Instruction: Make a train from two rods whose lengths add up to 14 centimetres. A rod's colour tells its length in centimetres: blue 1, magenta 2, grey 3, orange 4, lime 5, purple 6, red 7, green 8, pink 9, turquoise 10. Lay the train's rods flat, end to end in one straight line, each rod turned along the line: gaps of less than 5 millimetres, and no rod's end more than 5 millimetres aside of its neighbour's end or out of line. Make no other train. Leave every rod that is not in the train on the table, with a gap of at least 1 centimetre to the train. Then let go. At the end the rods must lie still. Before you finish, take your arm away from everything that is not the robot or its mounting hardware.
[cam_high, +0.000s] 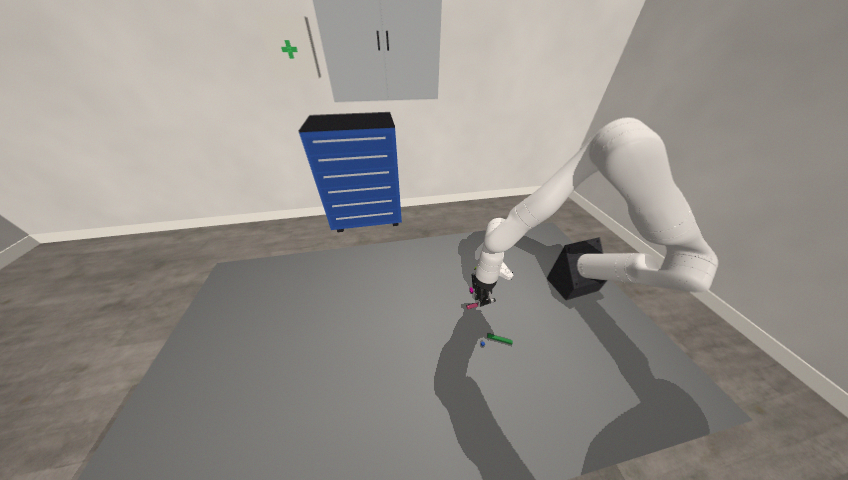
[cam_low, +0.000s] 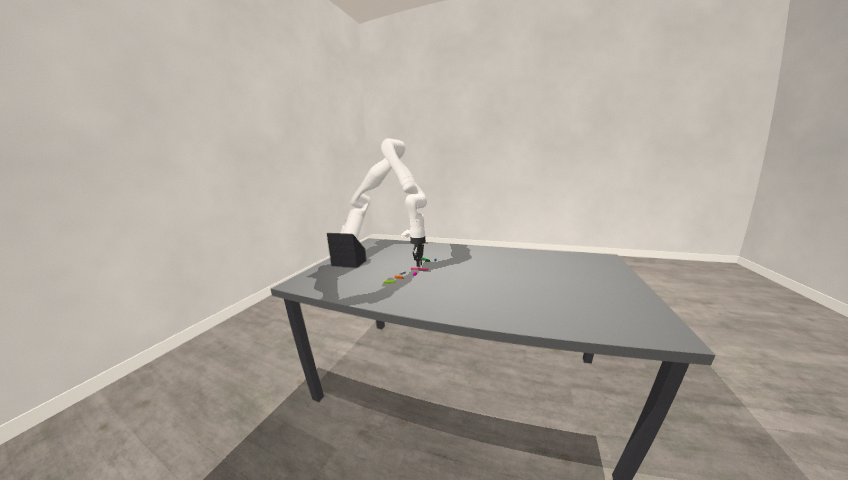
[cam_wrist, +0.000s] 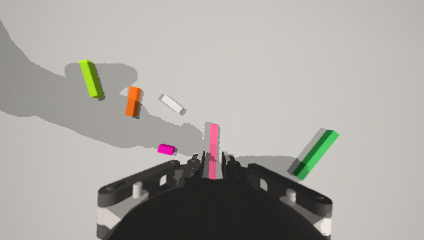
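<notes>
The pink rod lies 3 cm below my hand. Round my hand: orange rod (7 cm behind, 12 cm to the right, 3 cm below); grey rod (7 cm behind, 6 cm to the right, 3 cm below); magenta rod (7 cm to the right, 3 cm below).
</notes>
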